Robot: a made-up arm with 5 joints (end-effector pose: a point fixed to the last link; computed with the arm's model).
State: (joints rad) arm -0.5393 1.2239 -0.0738 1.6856 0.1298
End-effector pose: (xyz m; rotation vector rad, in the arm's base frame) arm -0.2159 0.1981 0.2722 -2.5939 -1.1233 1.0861
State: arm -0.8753 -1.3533 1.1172 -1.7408 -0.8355
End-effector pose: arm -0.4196 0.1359 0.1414 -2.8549 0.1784 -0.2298
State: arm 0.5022 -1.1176 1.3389 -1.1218 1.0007
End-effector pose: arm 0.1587 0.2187 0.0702 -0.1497 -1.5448 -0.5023
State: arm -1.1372 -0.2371 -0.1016 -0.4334 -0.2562
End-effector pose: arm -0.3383 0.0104 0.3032 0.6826 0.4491 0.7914
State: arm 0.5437 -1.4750 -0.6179 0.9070 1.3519
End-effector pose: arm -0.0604 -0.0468 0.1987 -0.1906 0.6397 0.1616
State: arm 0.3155 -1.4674 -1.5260 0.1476 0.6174
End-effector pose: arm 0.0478 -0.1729 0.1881 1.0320 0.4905 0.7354
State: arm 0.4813 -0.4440 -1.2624 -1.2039 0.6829
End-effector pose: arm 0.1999 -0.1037 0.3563 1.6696 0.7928 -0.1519
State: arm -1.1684 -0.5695 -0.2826 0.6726 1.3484
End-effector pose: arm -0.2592 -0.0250 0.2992 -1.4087 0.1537 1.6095
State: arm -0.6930 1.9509 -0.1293 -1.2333 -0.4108
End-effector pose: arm -0.3877 0.2002 0.1550 -0.7051 0.5084 0.4875
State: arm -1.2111 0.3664 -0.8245 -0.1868 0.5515
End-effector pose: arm -0.3608 0.1680 0.3351 -1.1112 0.8601 1.4250
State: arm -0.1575 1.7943 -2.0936 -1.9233 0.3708
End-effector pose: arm 0.1493 0.2688 -0.1008 -0.4884 0.5160 -1.6720
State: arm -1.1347 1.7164 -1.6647 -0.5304 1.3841
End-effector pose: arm -0.3894 0.2885 -0.0268 -2.2446 1.8565 -0.1049
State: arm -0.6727 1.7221 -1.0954 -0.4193 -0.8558
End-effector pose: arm -0.2958 0.3293 0.0222 -1.2391 -0.0565 -0.1152
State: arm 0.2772 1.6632 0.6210 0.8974 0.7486
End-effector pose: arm -0.0245 0.0942 0.2482 -2.5557 -0.0989 0.9275
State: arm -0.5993 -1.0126 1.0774 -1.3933 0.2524
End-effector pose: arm -0.3291 0.2039 0.1049 1.7847 -1.1026 0.5876
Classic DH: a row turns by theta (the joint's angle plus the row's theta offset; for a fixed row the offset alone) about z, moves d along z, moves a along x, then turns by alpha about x. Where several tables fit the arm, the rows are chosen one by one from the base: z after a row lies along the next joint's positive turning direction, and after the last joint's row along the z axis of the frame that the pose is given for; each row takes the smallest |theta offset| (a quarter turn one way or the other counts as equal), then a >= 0, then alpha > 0; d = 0 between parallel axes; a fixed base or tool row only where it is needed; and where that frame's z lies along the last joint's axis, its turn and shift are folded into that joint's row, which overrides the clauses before.
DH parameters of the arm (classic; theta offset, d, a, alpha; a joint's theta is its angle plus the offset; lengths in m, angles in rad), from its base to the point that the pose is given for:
base (fixed): 0.8925 0 -0.1562 3.1416
joint 1: -0.3626 -0.1536 0.2735 2.046
joint 2: -1.4224 -0.0952 0.0271 1.8505
joint 3: 0.5031 -0.0394 0.1614 -1.4118
joint 4: -0.8161 0.1339 -0.0277 -0.9315
joint 5: -1.0007 0.0419 0.0099 -0.9522
tool (fixed): 2.1536 -0.0326 0 0

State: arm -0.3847 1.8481 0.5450 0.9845 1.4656
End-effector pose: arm -0.1944 0.1292 0.2528 2.5018 0.6218 -0.3481
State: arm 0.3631 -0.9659 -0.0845 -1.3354 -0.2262
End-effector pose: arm -0.0637 0.0597 0.2917 2.2822 -0.6155 -0.4877
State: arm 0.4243 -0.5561 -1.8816 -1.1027 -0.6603
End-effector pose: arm 0.3254 -0.1280 0.2638 1.5184 1.6794 -1.7067
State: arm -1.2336 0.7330 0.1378 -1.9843 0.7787
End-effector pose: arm -0.3906 -0.0123 0.2965 0.4654 1.1339 1.9112
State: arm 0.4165 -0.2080 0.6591 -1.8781 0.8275
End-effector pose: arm -0.0528 0.1494 0.1641 0.9276 -0.8371 0.6660
